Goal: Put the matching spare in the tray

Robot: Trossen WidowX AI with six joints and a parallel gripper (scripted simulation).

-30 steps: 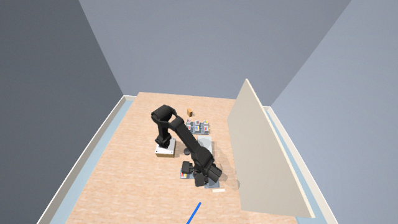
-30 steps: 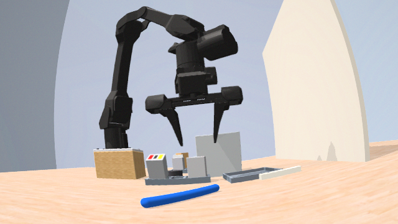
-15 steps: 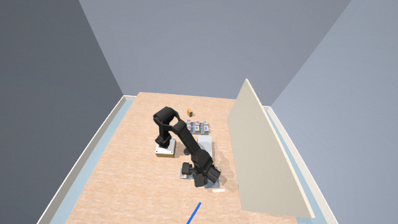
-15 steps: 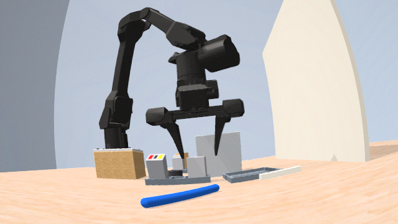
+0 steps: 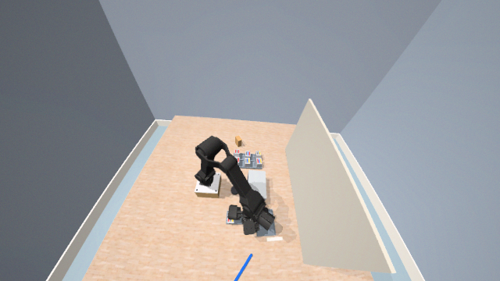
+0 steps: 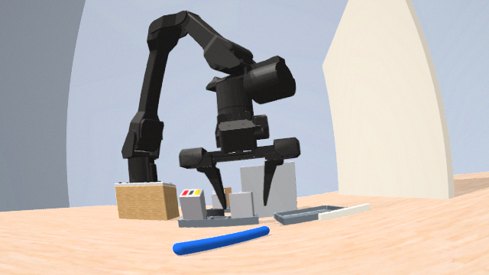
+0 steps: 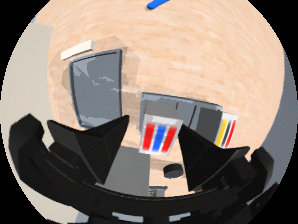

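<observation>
Right now the rack is 4 cm behind my gripper tip, 1 cm to the right of it and 2 cm below it. The rest, counted from my gripper tip: grey tray 10 cm ahead, 2 cm below; then white strip 15 cm ahead, 7 cm to the right, 2 cm below; then black disc 9 cm behind, 14 cm to the left, 2 cm below.
</observation>
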